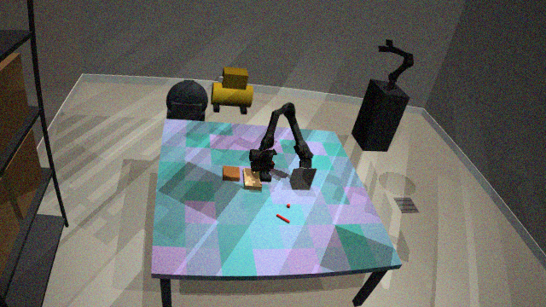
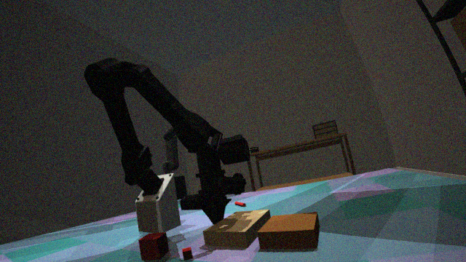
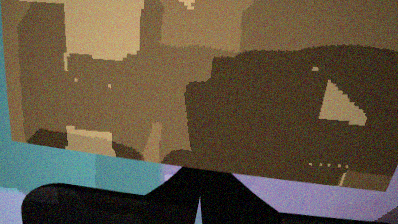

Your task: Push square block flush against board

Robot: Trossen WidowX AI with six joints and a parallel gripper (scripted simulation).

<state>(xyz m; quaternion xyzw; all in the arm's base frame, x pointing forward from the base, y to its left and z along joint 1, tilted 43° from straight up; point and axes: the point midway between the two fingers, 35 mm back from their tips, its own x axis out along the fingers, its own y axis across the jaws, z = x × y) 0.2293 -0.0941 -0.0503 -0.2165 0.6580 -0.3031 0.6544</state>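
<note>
Right now the board is 6 cm ahead of my gripper tip, 1 cm to the right of it and 1 cm above it. From my gripper tip the other things lie so: square block: 18 cm ahead, 5 cm to the right, 1 cm above; then red stick: 31 cm to the left, 5 cm behind.
</note>
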